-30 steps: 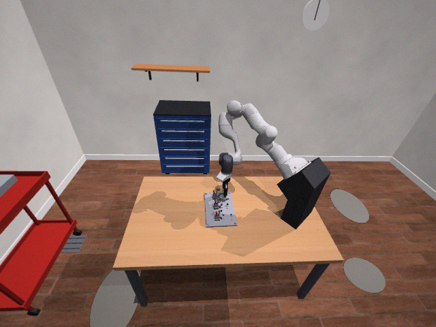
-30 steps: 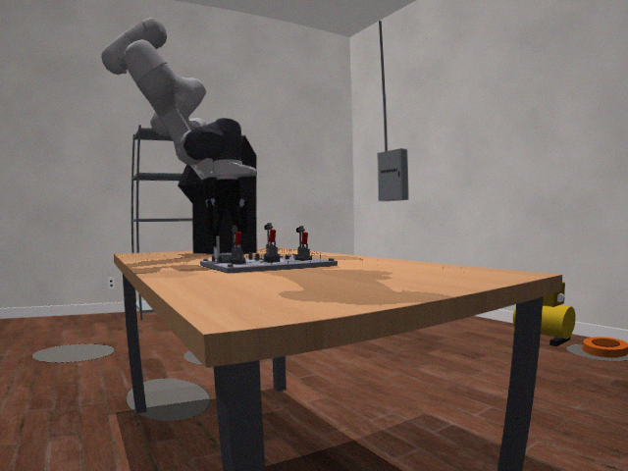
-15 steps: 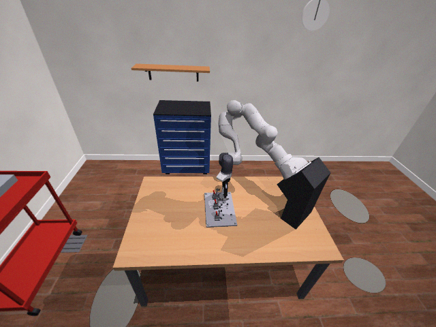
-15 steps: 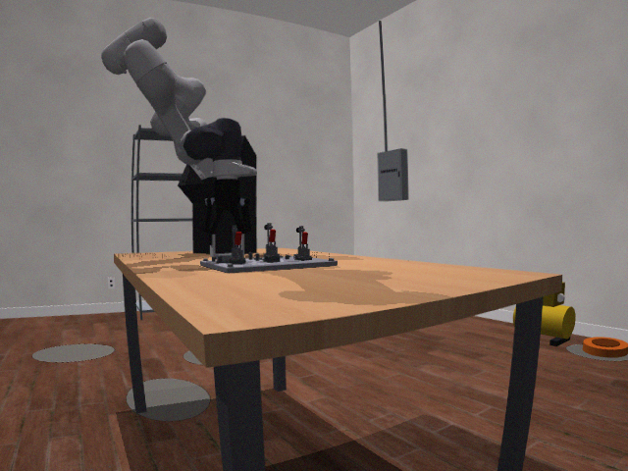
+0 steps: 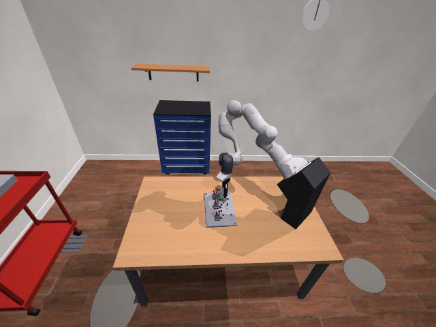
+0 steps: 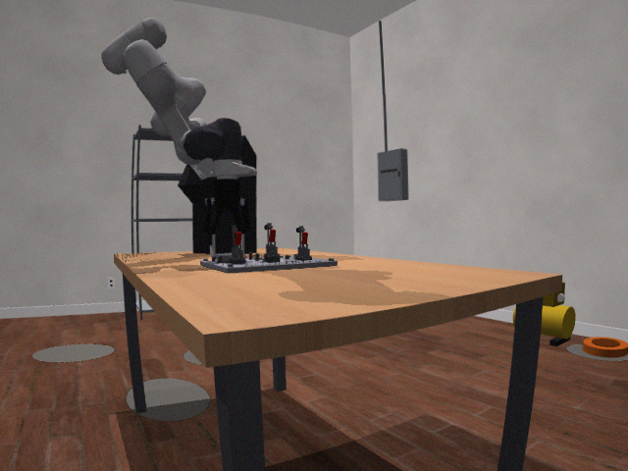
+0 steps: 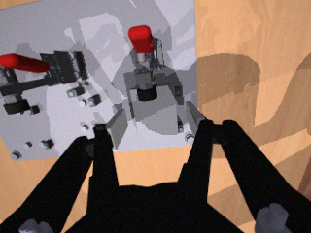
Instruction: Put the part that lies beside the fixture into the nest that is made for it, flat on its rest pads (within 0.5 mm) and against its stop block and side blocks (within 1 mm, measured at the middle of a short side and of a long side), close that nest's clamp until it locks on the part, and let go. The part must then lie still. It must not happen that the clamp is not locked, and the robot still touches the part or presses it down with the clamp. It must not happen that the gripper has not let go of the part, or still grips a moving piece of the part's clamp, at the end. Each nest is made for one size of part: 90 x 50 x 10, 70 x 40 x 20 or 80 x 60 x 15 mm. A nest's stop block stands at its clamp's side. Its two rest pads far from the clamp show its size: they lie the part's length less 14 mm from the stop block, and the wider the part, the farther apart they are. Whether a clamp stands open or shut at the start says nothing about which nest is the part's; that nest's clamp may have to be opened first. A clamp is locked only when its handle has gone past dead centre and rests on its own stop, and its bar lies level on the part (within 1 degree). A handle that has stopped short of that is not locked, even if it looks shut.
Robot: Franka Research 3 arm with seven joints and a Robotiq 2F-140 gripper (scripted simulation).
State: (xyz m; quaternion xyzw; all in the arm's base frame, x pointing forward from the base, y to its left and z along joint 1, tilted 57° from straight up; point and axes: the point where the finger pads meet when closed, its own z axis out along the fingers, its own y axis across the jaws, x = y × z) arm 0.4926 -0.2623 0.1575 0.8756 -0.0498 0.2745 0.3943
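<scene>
Now: the grey block part 3 cm below my hand. Round my hand: grey fixture plate: 9 cm to the left, 8 cm ahead, 5 cm below.
</scene>
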